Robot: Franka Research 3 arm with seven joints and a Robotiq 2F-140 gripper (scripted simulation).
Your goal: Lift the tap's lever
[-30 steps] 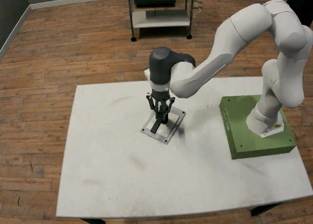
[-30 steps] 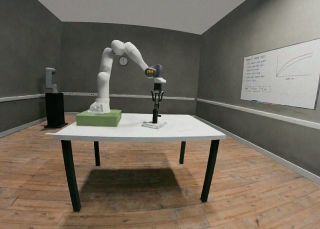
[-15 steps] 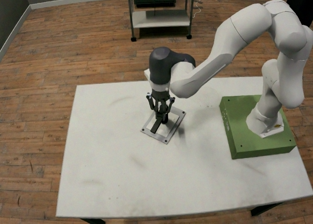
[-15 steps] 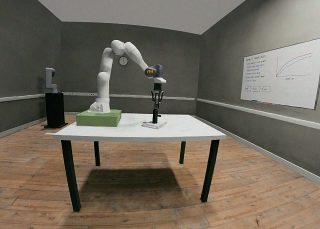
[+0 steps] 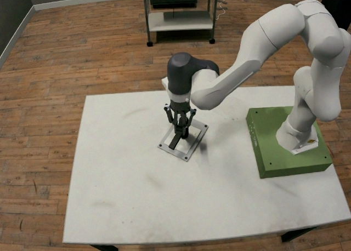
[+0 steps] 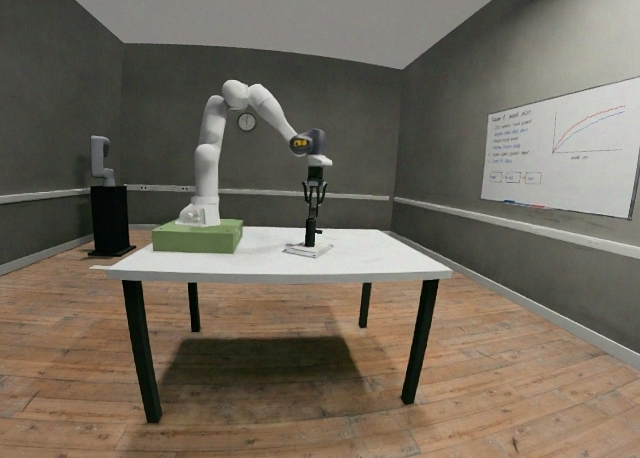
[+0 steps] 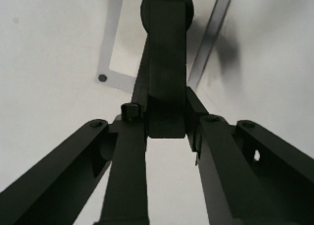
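My gripper is now 10 mm past the dark lever, 30 mm to the left of it and 10 mm above it. Also, from my hand: tap 10 mm behind, 50 mm to the right, 70 mm below.
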